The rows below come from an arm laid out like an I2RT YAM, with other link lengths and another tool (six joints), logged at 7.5 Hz.
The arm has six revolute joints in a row. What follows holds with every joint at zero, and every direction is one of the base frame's. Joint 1 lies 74.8 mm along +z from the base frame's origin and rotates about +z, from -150 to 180 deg. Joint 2 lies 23 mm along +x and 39 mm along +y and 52.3 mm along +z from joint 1 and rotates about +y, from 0 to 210 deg. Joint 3 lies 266.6 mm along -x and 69.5 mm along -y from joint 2 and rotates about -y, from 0 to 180 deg. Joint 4 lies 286.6 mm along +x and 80.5 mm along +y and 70.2 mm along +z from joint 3 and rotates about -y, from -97 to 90 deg. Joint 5 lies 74 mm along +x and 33.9 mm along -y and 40.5 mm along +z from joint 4 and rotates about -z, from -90 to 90 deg. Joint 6 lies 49.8 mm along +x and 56.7 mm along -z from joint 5 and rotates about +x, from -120 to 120 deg. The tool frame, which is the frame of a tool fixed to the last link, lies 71 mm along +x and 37 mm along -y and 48 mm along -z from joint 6; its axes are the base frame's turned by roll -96.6, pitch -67.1 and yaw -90 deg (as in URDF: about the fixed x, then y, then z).
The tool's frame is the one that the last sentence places.
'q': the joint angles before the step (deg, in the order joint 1, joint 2, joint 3, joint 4, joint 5, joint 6). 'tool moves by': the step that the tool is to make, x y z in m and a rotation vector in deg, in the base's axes. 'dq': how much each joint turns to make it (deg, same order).
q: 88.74 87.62 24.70 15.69 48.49 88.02
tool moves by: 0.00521 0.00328 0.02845 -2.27 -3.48 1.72
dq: 0.04 -5.20 2.32 -5.48 1.38 -5.59
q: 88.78 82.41 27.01 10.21 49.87 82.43
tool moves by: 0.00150 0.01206 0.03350 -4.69 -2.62 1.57
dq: 0.58 -1.37 7.38 -10.27 1.25 -4.06
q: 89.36 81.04 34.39 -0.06 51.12 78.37
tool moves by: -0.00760 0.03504 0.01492 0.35 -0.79 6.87
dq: 0.82 3.33 5.03 4.17 -3.83 -7.28
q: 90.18 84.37 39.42 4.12 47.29 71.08
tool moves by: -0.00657 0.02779 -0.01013 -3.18 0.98 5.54
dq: 0.00 7.05 5.36 1.39 -4.84 -4.07
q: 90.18 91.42 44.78 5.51 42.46 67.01
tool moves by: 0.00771 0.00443 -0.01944 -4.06 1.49 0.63
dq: -1.92 4.85 2.34 -0.98 -2.84 -0.90
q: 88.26 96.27 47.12 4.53 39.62 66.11
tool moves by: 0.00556 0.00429 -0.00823 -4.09 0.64 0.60
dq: -1.14 3.51 3.41 -3.26 -1.54 -1.19
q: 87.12 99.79 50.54 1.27 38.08 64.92
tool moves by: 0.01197 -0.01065 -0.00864 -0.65 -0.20 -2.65
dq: -1.77 0.08 -1.79 0.84 0.77 0.64
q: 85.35 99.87 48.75 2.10 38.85 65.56
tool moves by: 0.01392 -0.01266 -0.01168 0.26 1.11 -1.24
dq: -2.89 -0.54 -3.40 3.39 -1.94 -0.62
